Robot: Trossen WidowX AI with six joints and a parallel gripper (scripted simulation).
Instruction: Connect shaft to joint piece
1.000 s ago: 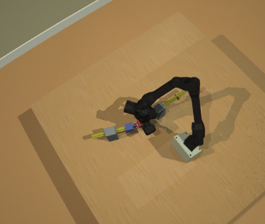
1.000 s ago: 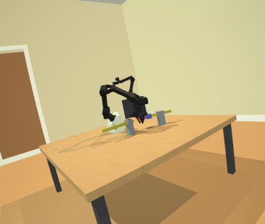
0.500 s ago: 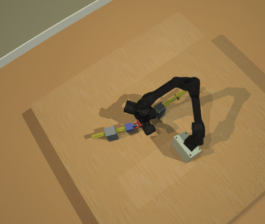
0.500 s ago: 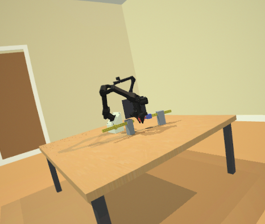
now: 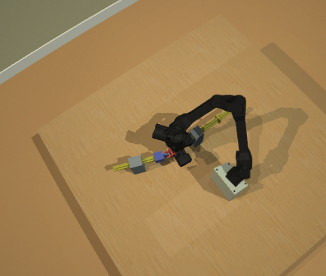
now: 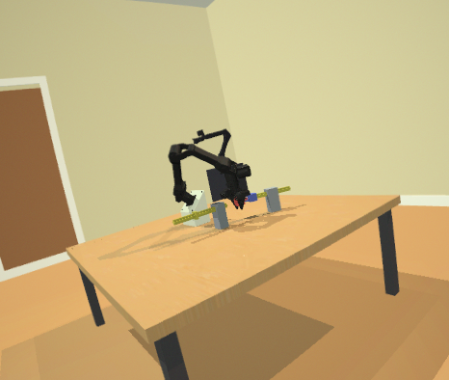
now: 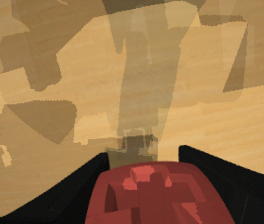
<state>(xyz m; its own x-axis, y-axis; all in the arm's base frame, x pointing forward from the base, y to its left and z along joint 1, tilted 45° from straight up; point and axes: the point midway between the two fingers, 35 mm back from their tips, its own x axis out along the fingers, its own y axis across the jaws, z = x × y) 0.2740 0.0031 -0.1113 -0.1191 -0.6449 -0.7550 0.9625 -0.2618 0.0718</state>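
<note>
The red joint piece is 1 cm to the left of my gripper tip and 4 cm above it.
</note>
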